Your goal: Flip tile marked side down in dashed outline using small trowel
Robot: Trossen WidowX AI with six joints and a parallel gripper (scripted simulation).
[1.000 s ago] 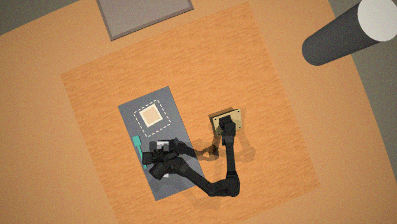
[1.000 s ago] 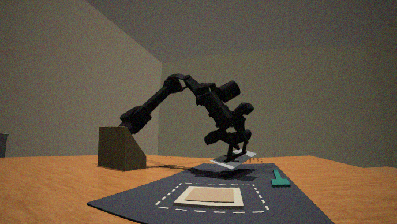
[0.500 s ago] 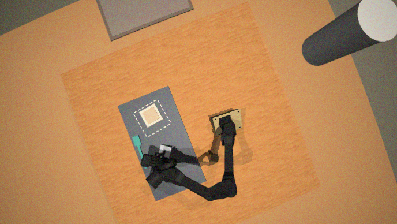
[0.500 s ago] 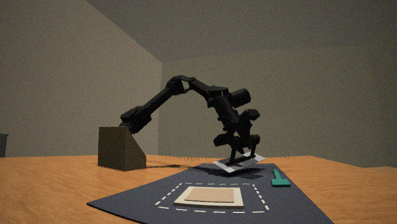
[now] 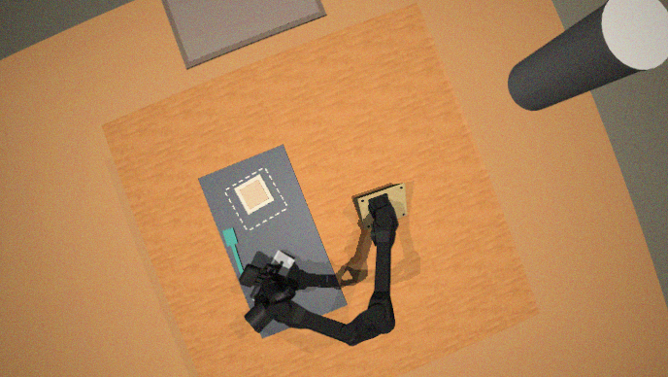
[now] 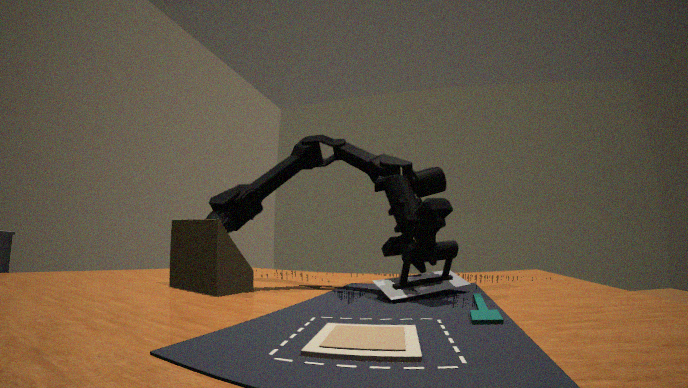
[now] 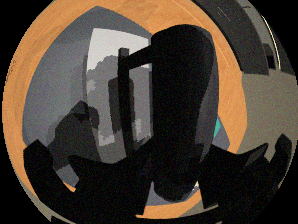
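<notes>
Now: the dark grey mat 80 mm to the right of my gripper tip, 80 mm below it and 50 mm behind it. The rest, counted from my gripper tip: square tile: 270 mm to the right, 60 mm below, 40 mm behind; then teal t-shaped trowel: 100 mm to the right, 90 mm ahead, 60 mm below.
</notes>
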